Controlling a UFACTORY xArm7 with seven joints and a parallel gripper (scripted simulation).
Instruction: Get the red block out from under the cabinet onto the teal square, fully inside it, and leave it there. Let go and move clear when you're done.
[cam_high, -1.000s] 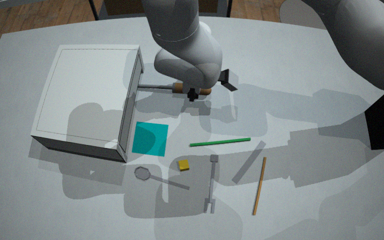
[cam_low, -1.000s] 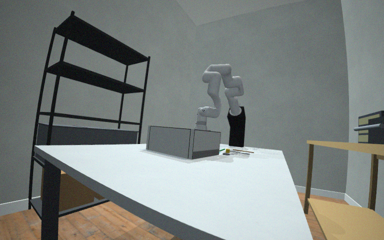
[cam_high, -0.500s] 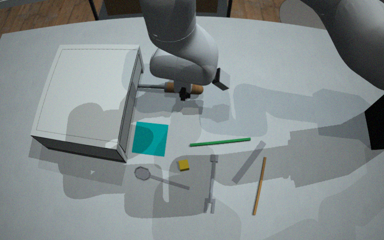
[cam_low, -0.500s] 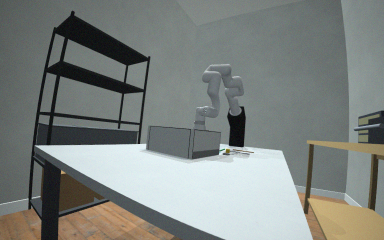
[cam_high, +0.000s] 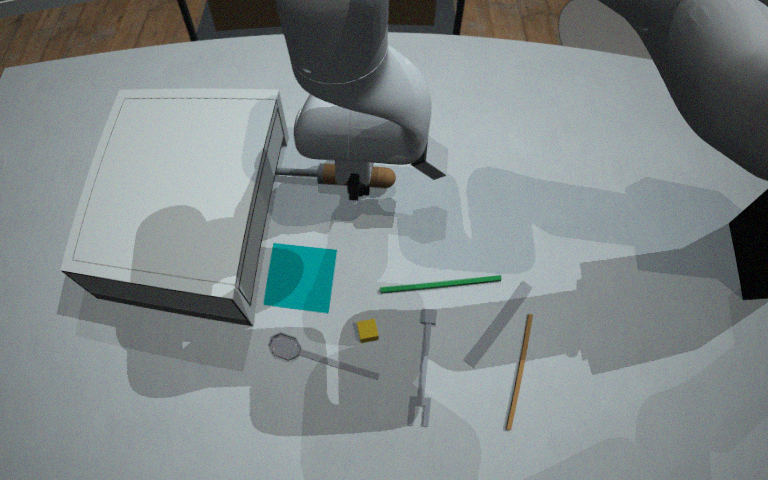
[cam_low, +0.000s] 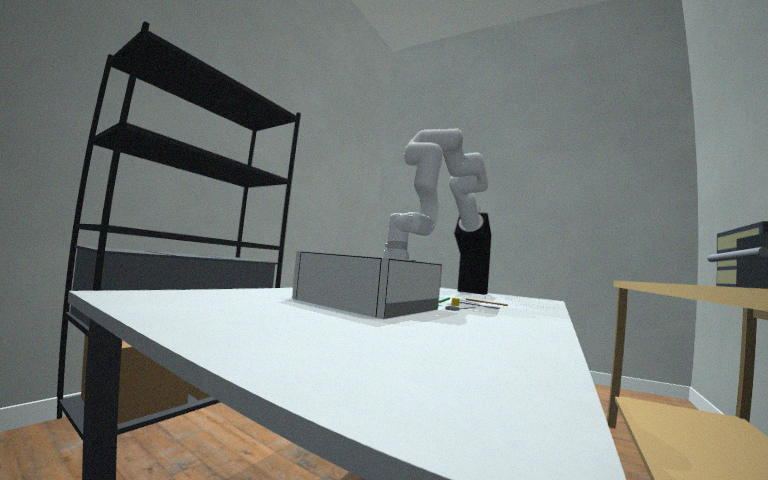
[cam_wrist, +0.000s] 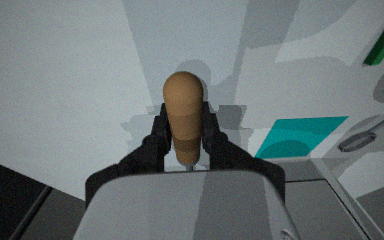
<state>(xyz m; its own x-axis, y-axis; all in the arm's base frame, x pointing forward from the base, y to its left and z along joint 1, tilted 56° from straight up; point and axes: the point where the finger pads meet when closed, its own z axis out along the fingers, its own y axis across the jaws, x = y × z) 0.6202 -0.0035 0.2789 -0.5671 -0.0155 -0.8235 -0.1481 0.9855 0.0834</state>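
Now: the green stick 170 mm behind my hand, 110 mm to the left of it and 20 mm below it. The rest, counted from my hand: red block 220 mm ahead, 160 mm to the left, 10 mm below; teal square 170 mm to the left, 30 mm ahead, 20 mm below; yellow cube 210 mm to the left, 90 mm behind, 10 mm below.
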